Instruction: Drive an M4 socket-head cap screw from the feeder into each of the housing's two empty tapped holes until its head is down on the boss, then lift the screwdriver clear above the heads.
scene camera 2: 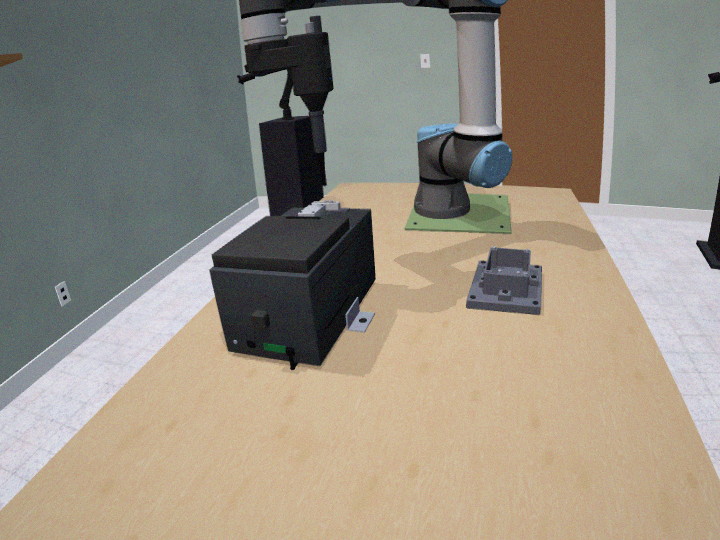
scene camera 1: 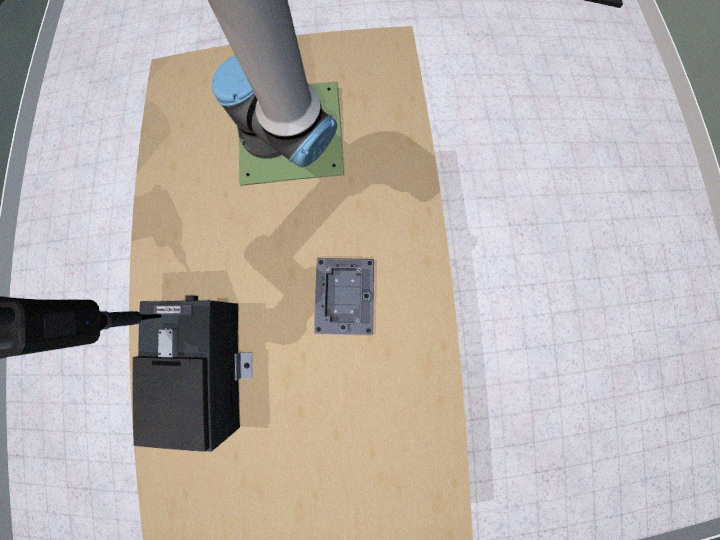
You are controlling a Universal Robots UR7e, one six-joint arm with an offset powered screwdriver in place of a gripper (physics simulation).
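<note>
The powered screwdriver points down, its thin dark tip above the rear end of the black screw feeder. A gap shows between tip and feeder in scene camera 2. Whether a screw sits on the tip is too small to tell. The feeder's light metal pick-up block is close to the tip. The grey housing lies flat on the table, apart from the feeder. Dark round openings show in its side bosses; small light spots show at some inner wall corners. Its tapped holes are hard to tell apart.
The arm's base stands on a green plate behind the housing. A metal bracket sticks out from the feeder's side towards the housing. A black pedestal with a thin jointed arm stands behind the feeder.
</note>
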